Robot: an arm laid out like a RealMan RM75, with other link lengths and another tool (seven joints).
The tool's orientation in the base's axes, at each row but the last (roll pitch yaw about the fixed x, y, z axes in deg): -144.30, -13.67, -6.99; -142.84, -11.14, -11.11; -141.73, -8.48, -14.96; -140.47, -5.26, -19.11; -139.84, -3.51, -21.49; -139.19, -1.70, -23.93; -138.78, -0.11, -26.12; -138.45, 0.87, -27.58; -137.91, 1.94, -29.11
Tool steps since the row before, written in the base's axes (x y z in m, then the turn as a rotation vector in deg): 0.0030, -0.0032, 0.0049, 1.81, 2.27, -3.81; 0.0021, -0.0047, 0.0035, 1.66, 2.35, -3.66; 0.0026, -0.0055, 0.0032, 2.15, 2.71, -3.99; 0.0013, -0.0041, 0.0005, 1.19, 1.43, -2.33; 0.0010, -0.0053, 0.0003, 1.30, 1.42, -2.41; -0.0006, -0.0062, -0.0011, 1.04, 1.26, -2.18; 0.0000, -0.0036, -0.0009, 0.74, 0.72, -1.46; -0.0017, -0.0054, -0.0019, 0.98, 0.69, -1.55; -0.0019, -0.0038, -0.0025, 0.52, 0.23, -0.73
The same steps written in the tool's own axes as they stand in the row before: 0.0044, 0.0000, -0.0049, 0.58, 0.36, 4.74; 0.0036, 0.0016, -0.0048, 0.45, 0.21, 4.63; 0.0044, 0.0020, -0.0049, 0.77, 0.08, 5.22; 0.0026, 0.0025, -0.0024, 0.44, 0.17, 2.94; 0.0029, 0.0034, -0.0030, 0.54, 0.20, 3.03; 0.0019, 0.0052, -0.0030, 0.37, 0.24, 2.69; 0.0016, 0.0030, -0.0015, 0.34, 0.23, 1.74; 0.0010, 0.0054, -0.0023, 0.57, 0.23, 1.86; 0.0003, 0.0048, -0.0010, 0.37, 0.14, 0.84
